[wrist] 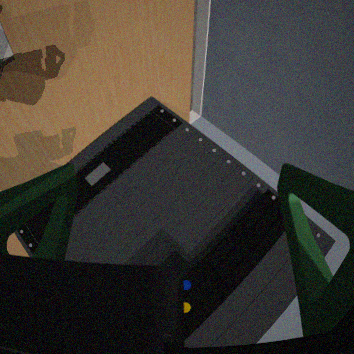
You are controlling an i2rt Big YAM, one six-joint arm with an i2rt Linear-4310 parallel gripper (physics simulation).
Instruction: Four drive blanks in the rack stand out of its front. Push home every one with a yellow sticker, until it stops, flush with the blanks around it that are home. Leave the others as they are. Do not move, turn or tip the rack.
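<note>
The dark rack (152,102) lies slantwise below the gripper, with a row of small bright screws along its upper right edge. A yellow sticker (187,307) and a blue sticker (187,285) show close together low in the middle, right beside the black gripper body, which partly covers them. Which blanks carry them, and how far any blank stands out, I cannot tell in the dim light. My gripper (177,174) is open and empty, its green fingers wide apart over the left and right parts of the rack. The gripper body hides the rack's lower left part.
A grey label (97,174) lies on the rack's black left strip. The wooden table (125,45) is at the upper left, with dark shadows on it. A pale edge strip (240,151) runs along the rack's right side, beside a blue-grey surface (280,75).
</note>
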